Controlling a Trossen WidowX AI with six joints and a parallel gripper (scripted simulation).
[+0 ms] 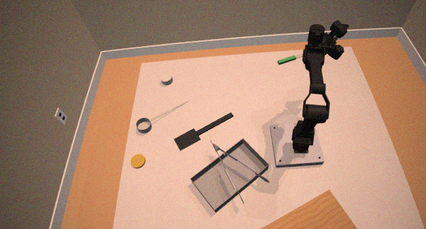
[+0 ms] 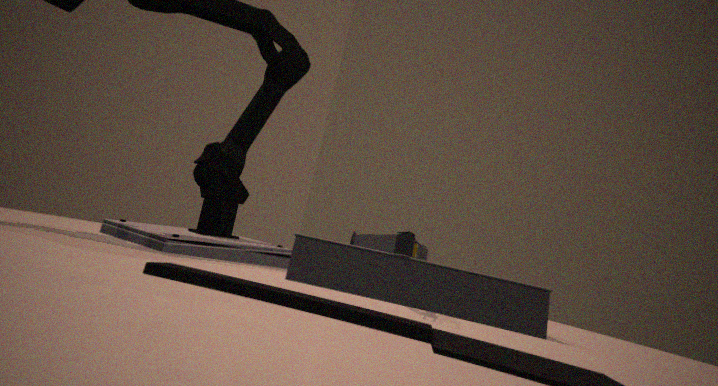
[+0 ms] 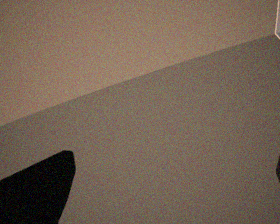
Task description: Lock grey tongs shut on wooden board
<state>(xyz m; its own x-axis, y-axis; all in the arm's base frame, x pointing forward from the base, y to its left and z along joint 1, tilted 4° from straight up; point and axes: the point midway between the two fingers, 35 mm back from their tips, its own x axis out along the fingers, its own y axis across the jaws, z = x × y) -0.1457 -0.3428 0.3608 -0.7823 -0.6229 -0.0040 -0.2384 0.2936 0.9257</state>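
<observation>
My gripper tip is now 52 cm short of the yellow slider, 49 cm to the right of it and 30 cm above it. Also, from my gripper tip: grey roasting tin (53 cm to the left, 48 cm ahead, 34 cm below); then green-handled tool (36 cm below, 20 cm to the right, 14 cm ahead); then black spatula (64 cm ahead, 37 cm below, 30 cm to the left).
</observation>
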